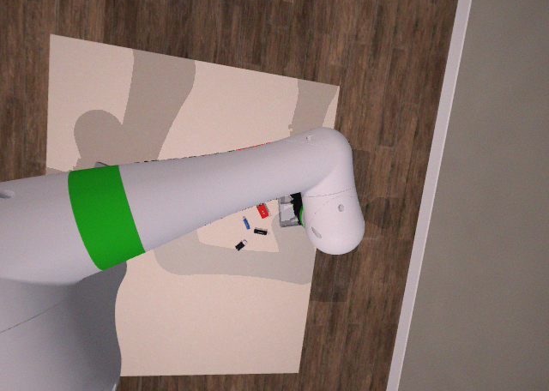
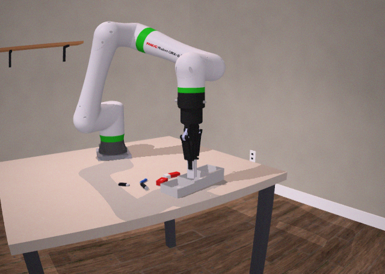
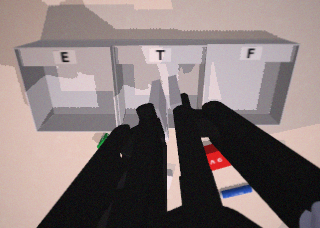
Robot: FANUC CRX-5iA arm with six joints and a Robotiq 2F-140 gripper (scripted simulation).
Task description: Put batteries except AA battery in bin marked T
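Right now my hand is 10 mm to the right of the grey bin and 50 mm above it. From my hand the other things lie so: red block battery (80 mm behind, 80 mm to the right, 60 mm below); blue cylindrical battery (110 mm behind, 150 mm to the right, 60 mm below); green die (100 mm behind, 40 mm to the left, 60 mm below).
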